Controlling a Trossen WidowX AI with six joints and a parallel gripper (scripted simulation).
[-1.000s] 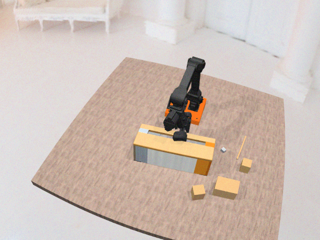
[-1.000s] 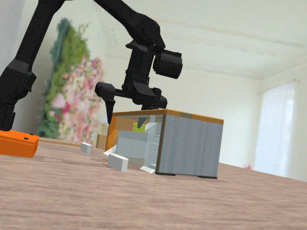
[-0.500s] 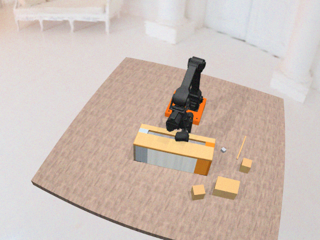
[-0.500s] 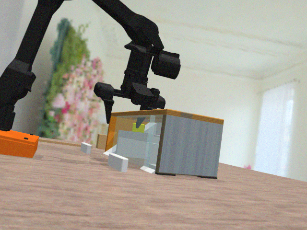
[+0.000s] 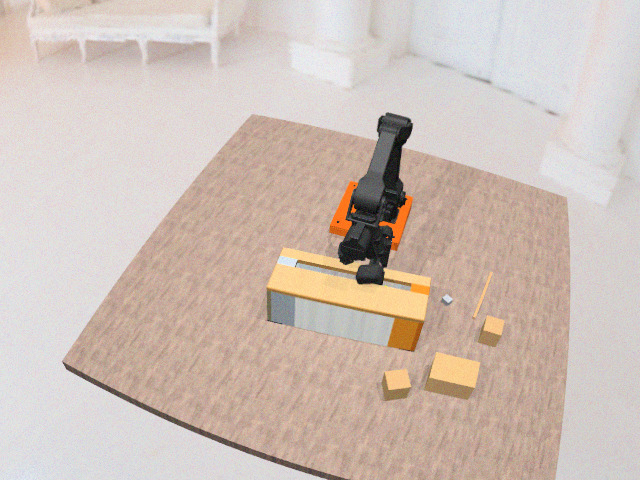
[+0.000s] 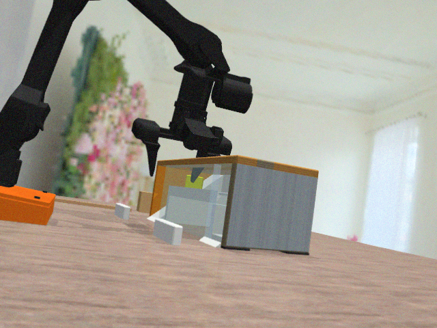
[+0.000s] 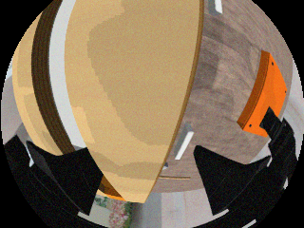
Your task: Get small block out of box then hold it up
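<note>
Now: the yellow block 5 cm ahead of my gripper tip and 2 cm to the left of it. From my gripper tip the other things lie so: clear-fronted box: 6 cm to the right, 4 cm ahead, 3 cm below; then thin wooden stick: 29 cm to the left, 13 cm behind, 9 cm below.
</note>
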